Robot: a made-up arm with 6 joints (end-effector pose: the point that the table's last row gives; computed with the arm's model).
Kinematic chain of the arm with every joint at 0, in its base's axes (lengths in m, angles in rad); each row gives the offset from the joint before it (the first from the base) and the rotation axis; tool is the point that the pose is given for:
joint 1: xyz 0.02 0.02 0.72 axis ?
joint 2: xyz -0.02 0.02 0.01 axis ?
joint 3: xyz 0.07 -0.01 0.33 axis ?
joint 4: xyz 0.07 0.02 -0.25 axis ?
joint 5: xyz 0 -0.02 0.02 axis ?
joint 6: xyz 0.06 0 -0.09 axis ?
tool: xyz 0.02 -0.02 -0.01
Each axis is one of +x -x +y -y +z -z.
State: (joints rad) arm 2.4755 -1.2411 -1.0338 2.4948 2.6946 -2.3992
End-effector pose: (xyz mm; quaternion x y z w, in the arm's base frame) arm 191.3 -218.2 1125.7 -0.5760 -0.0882 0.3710 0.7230
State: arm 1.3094 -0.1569 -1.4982 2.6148 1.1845 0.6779
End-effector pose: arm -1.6 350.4 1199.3 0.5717 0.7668 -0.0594 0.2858
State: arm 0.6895 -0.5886 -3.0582 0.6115 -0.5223 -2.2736
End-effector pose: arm -291.8 -266.8 1215.9 0.3797 0.7976 0.4670 0.0392
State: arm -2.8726 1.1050 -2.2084 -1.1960 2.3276 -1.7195
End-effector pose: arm -494.3 -32.9 737.0 0.7249 0.1019 -0.4368 0.5228
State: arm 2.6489 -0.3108 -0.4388 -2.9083 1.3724 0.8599
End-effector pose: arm -249.7 100.3 954.0 -0.1232 0.8589 -0.3898 0.3087
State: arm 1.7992 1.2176 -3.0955 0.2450 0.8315 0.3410
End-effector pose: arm -116.6 643.0 917.3 0.4923 -0.1334 0.5532 0.6586
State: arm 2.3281 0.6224 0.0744 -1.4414 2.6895 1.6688
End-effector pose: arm -81.8 203.8 774.5 0.4488 0.8134 -0.3096 0.2028
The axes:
joint 1: +z
joint 2: +y
joint 3: +y
joint 4: -z
joint 5: +y
joint 6: -z

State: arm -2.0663 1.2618 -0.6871 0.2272 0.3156 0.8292
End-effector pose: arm -94.5 -144.3 430.2 -0.2361 -0.3570 0.9037 0.0015
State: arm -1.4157 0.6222 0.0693 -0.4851 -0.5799 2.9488
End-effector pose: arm 109.3 -123.5 637.1 -0.0652 -0.1379 0.9046 0.3981
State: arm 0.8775 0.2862 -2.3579 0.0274 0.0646 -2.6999
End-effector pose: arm 234.1 333.1 1286.8 0.6591 0.5263 -0.5260 0.1097
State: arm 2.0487 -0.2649 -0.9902 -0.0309 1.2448 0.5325
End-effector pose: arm -86.8 268.9 964.1 0.0009 -0.0155 0.6910 0.7227
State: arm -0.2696 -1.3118 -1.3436 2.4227 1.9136 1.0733
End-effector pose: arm -246.8 237.9 1156.6 0.7011 0.1594 0.2758 0.6379
